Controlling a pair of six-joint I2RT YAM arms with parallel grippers.
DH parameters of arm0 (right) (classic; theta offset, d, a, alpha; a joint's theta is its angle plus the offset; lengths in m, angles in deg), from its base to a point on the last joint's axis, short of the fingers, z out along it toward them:
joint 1: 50.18 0.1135 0.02 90
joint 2: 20.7 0 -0.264 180
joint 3: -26.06 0 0.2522 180
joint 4: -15.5 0 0.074 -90
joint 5: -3.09 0 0 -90
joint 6: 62.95 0.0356 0 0
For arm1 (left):
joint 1: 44.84 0.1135 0.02 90
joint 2: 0.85 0 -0.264 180
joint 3: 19.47 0 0.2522 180
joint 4: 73.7 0 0.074 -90
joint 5: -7.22 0 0 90
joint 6: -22.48 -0.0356 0 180
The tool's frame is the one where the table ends.
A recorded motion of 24 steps. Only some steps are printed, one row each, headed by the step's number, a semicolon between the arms.
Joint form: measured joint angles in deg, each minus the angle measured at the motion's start. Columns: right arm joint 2, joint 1, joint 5, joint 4, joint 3, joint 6; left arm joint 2, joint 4, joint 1, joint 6, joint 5, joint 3.
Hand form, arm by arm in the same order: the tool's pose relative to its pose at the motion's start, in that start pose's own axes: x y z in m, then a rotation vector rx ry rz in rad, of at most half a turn. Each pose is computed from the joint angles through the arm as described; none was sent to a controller.
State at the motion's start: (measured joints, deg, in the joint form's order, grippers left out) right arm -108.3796 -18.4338 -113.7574 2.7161 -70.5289 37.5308; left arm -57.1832 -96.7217 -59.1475 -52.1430 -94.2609 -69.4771
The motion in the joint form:
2: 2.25 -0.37 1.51 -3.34 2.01 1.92; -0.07 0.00 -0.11 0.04 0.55 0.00
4: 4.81 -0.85 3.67 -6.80 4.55 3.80; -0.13 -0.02 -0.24 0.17 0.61 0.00
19: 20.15 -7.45 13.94 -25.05 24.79 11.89; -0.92 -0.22 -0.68 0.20 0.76 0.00
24: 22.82 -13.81 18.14 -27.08 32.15 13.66; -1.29 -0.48 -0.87 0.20 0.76 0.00
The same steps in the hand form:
2: 0.0049 -0.0070 -0.0086 -0.0098 0.0518 0.0103; 0.0001 0.0000 0.0003 -0.0080 -0.0008 0.0000
4: 0.0118 -0.0151 -0.0184 -0.0258 0.1124 0.0197; 0.0004 -0.0003 0.0006 -0.0075 0.0010 -0.0015
19: 0.0860 -0.0849 -0.0772 0.0330 0.5122 0.0667; 0.0025 -0.0008 0.0039 -0.0084 0.0191 -0.0015
24: 0.1178 -0.1197 -0.0857 0.1121 0.6241 0.1253; 0.0038 -0.0009 0.0053 -0.0086 0.0306 -0.0019

